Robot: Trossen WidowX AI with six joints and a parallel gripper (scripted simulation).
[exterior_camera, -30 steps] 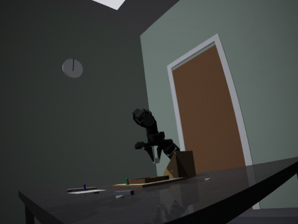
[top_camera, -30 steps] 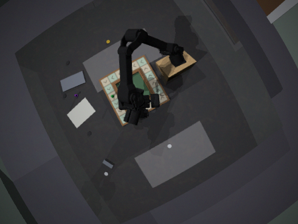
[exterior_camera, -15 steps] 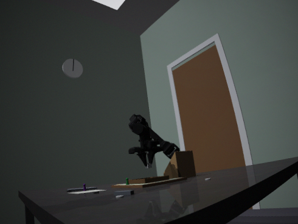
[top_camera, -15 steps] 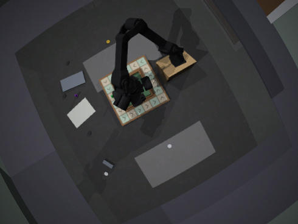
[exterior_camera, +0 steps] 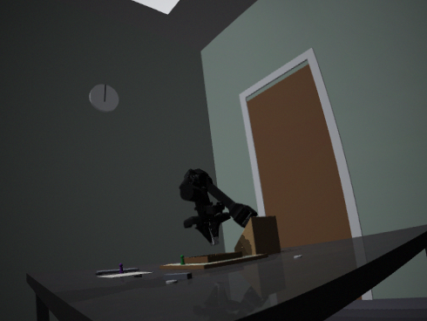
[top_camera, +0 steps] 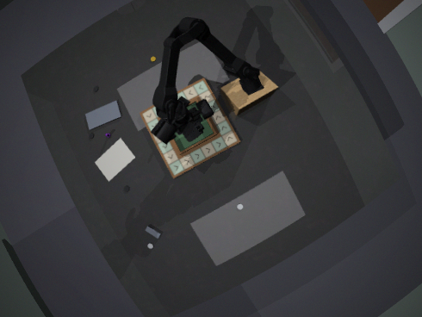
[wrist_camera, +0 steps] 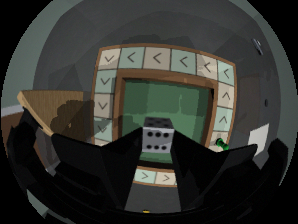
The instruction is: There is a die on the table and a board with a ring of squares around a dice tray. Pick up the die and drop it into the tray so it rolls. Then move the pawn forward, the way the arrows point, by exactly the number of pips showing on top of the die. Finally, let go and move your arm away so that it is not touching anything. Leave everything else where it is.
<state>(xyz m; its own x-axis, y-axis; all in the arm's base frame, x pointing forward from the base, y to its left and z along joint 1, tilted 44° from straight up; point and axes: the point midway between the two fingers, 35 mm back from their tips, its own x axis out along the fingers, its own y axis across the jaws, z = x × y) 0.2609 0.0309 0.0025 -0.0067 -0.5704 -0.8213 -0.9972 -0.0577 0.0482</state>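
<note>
My gripper tip is now 120 mm short of the green pawn, 50 mm above it and 30 mm to the left of it. Round my gripper tip: green dice tray (70 mm below, 10 mm to the right, 10 mm ahead); then white die (right at my gripper tip); then yellow disc (330 mm to the right, 80 mm below, 20 mm ahead).
</note>
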